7 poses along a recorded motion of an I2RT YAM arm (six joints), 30 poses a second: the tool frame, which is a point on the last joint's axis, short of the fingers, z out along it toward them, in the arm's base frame.
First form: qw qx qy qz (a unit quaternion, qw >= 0); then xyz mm.
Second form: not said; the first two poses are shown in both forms.
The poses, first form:
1: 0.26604 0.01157 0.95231 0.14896 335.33 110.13 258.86
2: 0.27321 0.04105 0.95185 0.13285 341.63 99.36 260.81
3: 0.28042 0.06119 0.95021 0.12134 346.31 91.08 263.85
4: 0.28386 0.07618 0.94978 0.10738 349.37 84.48 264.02
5: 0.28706 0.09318 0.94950 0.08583 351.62 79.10 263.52
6: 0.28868 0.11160 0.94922 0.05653 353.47 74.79 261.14
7: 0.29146 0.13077 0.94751 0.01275 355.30 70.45 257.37
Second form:
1: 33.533 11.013 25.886; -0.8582 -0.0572 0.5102; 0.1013 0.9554 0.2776; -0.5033 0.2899 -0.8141
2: 34.163 9.936 26.081; -0.8473 0.0056 0.5310; 0.1507 0.9613 0.2305; -0.5092 0.2753 -0.8154
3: 34.631 9.108 26.385; -0.8352 0.0482 0.5478; 0.1843 0.9631 0.1963; -0.5181 0.2649 -0.8133
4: 34.937 8.448 26.402; -0.8272 0.0837 0.5556; 0.2057 0.9653 0.1607; -0.5229 0.2472 -0.8158
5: 35.162 7.910 26.352; -0.8178 0.1277 0.5611; 0.2262 0.9679 0.1095; -0.5291 0.2165 -0.8205
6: 35.347 7.479 26.114; -0.8084 0.1792 0.5607; 0.2445 0.9687 0.0429; -0.5354 0.1718 -0.8269
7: 35.530 7.045 25.737; -0.7959 0.2404 0.5557; 0.2552 0.9655 -0.0521; -0.5490 0.1004 -0.8298
